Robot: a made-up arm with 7 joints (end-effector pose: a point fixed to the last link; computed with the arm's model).
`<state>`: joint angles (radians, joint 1 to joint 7).
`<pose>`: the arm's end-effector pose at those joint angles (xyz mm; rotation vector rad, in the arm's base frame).
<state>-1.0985 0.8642 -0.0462 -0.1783 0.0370 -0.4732 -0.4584</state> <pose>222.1 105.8 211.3 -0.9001 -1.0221 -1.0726</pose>
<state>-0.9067 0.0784 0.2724 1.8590 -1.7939 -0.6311 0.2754</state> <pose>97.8 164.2 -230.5 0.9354 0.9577 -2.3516</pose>
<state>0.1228 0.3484 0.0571 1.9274 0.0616 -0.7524 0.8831</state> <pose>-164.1 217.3 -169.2 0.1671 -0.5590 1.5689</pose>
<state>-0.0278 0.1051 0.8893 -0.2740 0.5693 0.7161 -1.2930</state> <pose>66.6 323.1 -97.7 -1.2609 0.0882 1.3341</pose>
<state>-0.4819 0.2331 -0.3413 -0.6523 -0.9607 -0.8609 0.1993</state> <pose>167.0 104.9 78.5 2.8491 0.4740 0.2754</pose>
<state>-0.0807 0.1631 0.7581 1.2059 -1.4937 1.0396 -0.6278</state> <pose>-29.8 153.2 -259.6 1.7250 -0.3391 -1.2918</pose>
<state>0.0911 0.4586 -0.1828 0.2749 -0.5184 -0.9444 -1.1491</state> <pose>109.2 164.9 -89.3 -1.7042 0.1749 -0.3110</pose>
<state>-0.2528 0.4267 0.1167 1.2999 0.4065 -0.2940 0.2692</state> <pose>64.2 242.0 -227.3 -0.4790 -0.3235 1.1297</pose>
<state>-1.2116 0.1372 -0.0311 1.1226 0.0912 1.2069 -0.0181</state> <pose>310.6 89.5 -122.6 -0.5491 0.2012 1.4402</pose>
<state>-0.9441 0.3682 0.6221 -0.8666 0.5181 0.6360 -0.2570</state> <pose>148.6 219.9 206.3 -1.2878 -1.8800 0.2565</pose>
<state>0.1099 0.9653 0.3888 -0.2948 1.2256 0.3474 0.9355</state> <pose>134.1 284.3 40.8 0.5401 -1.9193 -0.3904</pose>
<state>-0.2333 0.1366 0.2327 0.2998 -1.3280 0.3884 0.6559</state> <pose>153.6 176.9 -173.7 -1.7792 -0.0960 2.4505</pose>
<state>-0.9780 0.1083 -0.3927 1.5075 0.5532 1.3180 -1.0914</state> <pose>173.0 154.1 -209.6 0.0101 1.0468 1.6354</pose>
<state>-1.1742 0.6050 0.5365 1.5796 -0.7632 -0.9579 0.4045</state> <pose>233.9 323.4 -27.5 1.7392 2.0095 -1.4471</pose>
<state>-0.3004 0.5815 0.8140 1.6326 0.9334 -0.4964 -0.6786</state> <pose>36.7 277.5 -231.4 -0.8975 0.5162 1.1341</pose>
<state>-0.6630 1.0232 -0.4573 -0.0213 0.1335 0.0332 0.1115</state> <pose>274.2 159.4 11.1 -0.7474 -0.7904 -0.1113</pose>
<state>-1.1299 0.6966 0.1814 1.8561 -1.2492 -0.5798 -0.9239</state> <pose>223.3 365.7 -68.1 -2.2696 -0.9782 0.8736</pose>
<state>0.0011 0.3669 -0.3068 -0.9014 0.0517 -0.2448 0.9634</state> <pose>80.4 69.5 43.2 -2.1445 -1.5260 0.4204</pose>
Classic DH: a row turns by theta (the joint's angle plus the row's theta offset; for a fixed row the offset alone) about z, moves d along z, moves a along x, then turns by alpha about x. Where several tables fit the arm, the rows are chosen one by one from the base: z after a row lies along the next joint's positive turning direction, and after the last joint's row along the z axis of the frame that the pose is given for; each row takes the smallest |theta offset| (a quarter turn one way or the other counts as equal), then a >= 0, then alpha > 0; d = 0 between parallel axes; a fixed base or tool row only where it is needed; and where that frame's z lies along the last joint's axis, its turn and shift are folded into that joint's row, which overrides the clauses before.
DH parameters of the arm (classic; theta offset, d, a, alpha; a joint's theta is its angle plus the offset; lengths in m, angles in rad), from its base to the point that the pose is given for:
base (fixed): -0.071 0.1129 -0.0144 -1.3004
joint 1: -1.3111 0.098 -0.0103 -1.5708
joint 2: 1.2915 -0.0483 0.0217 1.5708
joint 3: 1.5708 -0.1932 0.0472 -1.5708
joint 4: 1.5708 0.0134 0.0463 1.5708
joint 5: 0 0.1253 -0.0156 -1.5708
joint 6: -1.5708 -0.0197 0.0754 1.5708
joint 7: 0.8644 0.0193 0.0324 -1.7517
tool (fixed): 0.1748 0.0024 0 0

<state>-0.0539 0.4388 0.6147 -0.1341 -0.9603 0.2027 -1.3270</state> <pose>147.4 299.8 -1.2 -2.1585 0.1046 -0.1598</pose>
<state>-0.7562 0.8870 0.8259 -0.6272 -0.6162 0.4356 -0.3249</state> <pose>112.2 266.5 253.8 -1.5767 -1.2463 -0.3690</pose>
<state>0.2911 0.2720 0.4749 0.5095 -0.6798 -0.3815 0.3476</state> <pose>-52.1 310.9 -133.5 -1.0631 -1.3598 1.9263</pose>
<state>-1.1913 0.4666 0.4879 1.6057 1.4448 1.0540 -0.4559</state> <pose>250.1 265.1 -128.9 0.1964 0.1726 1.5166</pose>
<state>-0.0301 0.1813 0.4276 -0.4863 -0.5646 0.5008 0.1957</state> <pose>143.8 223.4 -34.8 -1.7949 -0.7518 1.2533</pose>
